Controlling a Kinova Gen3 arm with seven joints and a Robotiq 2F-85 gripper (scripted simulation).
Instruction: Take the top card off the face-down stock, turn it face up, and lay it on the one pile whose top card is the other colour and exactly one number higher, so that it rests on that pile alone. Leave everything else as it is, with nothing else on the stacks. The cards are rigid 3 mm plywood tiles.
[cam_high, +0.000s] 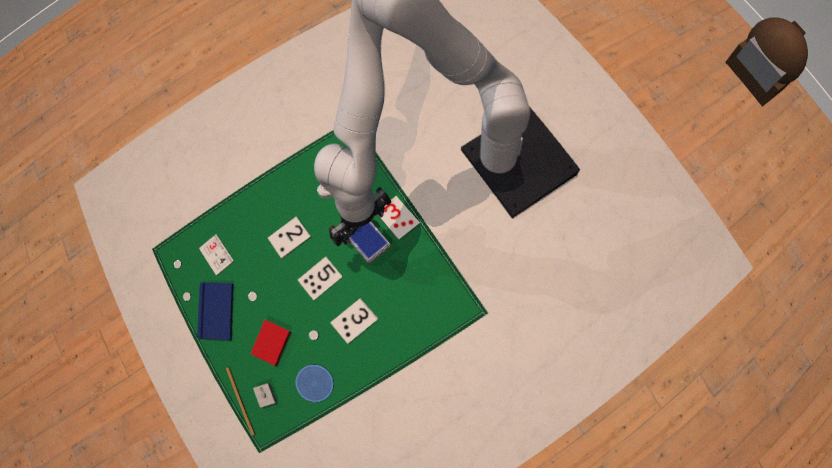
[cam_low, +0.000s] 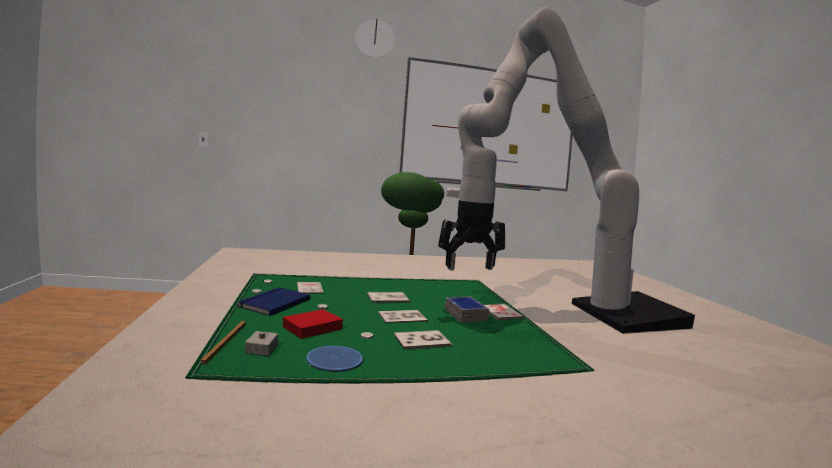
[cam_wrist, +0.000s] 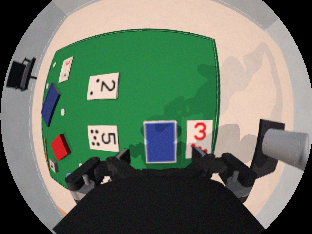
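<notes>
Right now the card is 80 mm below my hand. Round my hand: book: 410 mm ahead, 100 mm to the right, 100 mm below; green mat: 180 mm ahead, 20 mm to the right, 120 mm below; red box: 330 mm ahead, 50 mm to the left, 100 mm below.
</notes>
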